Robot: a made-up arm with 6 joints. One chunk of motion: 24 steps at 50 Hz.
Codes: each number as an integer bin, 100 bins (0 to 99) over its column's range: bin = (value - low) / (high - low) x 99, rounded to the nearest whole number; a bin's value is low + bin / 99 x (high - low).
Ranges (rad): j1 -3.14..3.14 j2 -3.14..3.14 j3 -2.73..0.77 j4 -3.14..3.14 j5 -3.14..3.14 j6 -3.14..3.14
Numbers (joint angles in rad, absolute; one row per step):
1: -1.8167 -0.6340 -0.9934 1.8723 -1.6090 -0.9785
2: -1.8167 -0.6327 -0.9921 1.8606 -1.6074 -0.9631
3: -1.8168 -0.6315 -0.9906 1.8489 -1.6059 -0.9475
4: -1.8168 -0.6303 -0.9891 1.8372 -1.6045 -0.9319
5: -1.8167 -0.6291 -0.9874 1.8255 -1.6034 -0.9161
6: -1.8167 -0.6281 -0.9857 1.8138 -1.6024 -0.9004
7: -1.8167 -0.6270 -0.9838 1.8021 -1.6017 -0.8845
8: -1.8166 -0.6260 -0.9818 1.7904 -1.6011 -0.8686
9: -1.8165 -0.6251 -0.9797 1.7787 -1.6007 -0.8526
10: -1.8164 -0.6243 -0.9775 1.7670 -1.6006 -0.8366
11: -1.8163 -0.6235 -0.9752 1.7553 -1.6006 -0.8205
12: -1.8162 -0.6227 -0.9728 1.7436 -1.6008 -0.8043
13: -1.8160 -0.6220 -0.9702 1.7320 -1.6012 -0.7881
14: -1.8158 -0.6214 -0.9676 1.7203 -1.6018 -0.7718
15: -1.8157 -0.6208 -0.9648 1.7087 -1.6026 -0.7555
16: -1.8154 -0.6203 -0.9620 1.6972 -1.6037 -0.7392
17: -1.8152 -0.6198 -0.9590 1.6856 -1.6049 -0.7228
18: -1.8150 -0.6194 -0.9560 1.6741 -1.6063 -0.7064
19: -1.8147 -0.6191 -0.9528 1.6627 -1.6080 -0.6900
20: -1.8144 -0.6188 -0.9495 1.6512 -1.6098 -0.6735
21: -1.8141 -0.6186 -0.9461 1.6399 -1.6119 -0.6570
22: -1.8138 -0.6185 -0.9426 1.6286 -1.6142 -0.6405
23: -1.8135 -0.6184 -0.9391 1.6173 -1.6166 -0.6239
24: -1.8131 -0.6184 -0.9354 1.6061 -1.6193 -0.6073
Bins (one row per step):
1: 21 40 49 79 24 34
2: 21 40 49 79 24 34
3: 21 40 49 79 24 35
4: 21 40 49 78 24 35
5: 21 40 49 78 24 35
6: 21 40 49 78 24 35
7: 21 40 49 78 24 36
8: 21 40 49 78 24 36
9: 21 40 50 78 24 36
10: 21 40 50 77 24 36
11: 21 40 50 77 24 37
12: 21 40 50 77 24 37
13: 21 40 50 77 24 37
14: 21 40 50 77 24 37
15: 21 40 50 76 24 38
16: 21 40 50 76 24 38
17: 21 40 50 76 24 38
18: 21 40 50 76 24 38
19: 21 40 50 76 24 39
20: 21 40 50 76 24 39
21: 21 40 50 75 24 39
22: 21 40 51 75 24 39
23: 21 40 51 75 24 40
24: 21 40 51 75 24 40

